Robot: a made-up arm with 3 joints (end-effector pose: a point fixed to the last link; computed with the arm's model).
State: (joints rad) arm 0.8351 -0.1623 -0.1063
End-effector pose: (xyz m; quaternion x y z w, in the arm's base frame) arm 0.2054 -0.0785 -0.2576 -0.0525 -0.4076 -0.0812 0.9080
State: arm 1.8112 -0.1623 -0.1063
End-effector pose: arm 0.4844 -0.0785 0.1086 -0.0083 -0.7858 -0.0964 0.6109
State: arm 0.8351 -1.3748 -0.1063
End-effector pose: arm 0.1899 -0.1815 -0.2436 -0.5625 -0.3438 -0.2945 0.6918
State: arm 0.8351 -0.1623 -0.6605
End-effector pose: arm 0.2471 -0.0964 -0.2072 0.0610 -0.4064 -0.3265 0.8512
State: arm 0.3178 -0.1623 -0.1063
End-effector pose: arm -0.0419 -0.0785 -0.3009 -0.0715 -0.1617 -0.0651 0.9821
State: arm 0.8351 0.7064 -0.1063
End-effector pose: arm 0.1626 -0.0267 -0.2189 0.3360 -0.3632 0.0945 0.8639
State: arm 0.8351 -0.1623 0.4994
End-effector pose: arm 0.1555 -0.1007 -0.3074 -0.1717 -0.3733 0.1933 0.8909
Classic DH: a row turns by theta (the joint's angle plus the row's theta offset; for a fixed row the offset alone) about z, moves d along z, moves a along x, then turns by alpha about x. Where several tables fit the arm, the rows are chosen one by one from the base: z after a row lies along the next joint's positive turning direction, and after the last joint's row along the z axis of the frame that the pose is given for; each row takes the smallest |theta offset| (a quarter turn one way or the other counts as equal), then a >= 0, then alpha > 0; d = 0 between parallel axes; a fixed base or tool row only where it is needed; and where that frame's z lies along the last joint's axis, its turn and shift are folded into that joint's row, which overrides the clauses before.
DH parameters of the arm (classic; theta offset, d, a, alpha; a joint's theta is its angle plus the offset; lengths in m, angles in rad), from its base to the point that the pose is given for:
base (fixed): 0 0.1882 0 1.5708
joint 1: -1.5708 0.1149 0.3668 -1.5708
joint 2: -1.5708 -0.1919 0.0743 1.5708
joint 3: 0.1124 0 -0.1239 0
tool (fixed): 1.4584 -0.0777 0 0

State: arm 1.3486 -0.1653 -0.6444
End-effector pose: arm 0.4093 -0.0957 -0.0366 0.1359 -0.6106 -0.2954 0.7221
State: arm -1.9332 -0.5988 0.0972
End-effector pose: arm -0.3505 -0.1200 0.5539 -0.1292 0.7936 0.2688 0.5304
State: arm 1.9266 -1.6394 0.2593
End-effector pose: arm 0.4598 -0.1952 0.1063 -0.4862 -0.5017 -0.5448 0.4639
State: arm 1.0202 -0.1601 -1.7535
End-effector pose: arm 0.3309 -0.2092 -0.0951 0.3295 -0.3650 -0.6936 0.5264
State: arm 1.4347 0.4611 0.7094
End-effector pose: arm 0.3896 -0.0713 -0.1504 -0.0608 -0.6600 0.3957 0.6358
